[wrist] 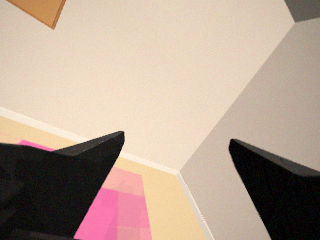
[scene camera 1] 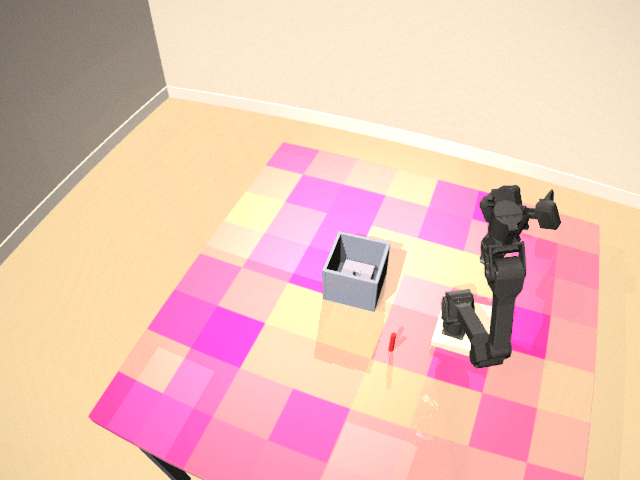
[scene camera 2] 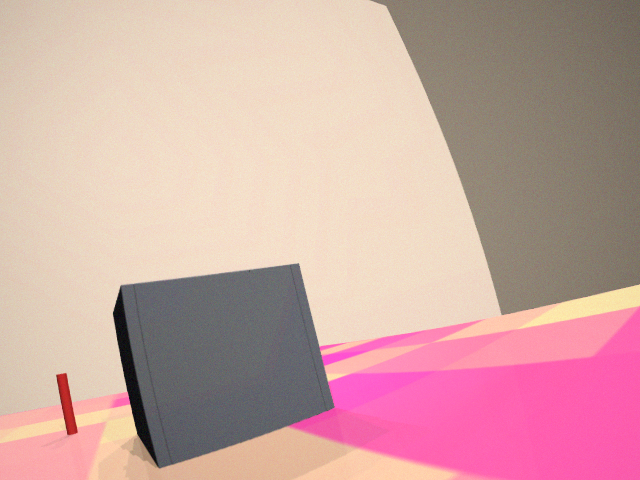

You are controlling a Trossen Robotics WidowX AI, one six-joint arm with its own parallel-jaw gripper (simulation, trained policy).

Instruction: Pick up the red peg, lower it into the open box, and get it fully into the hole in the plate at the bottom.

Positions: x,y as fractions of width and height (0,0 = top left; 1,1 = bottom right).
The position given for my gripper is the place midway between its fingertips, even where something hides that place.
In view: my gripper (scene camera 1: 0.84,0.39) and a grey box (scene camera 2: 0.33,0.75).
The grey box is seen too in scene camera 1 (scene camera 1: 0.53,0.60). My gripper also shows in the wrist view (wrist: 0.55,0.58). The wrist view misses the grey box: it is out of frame.
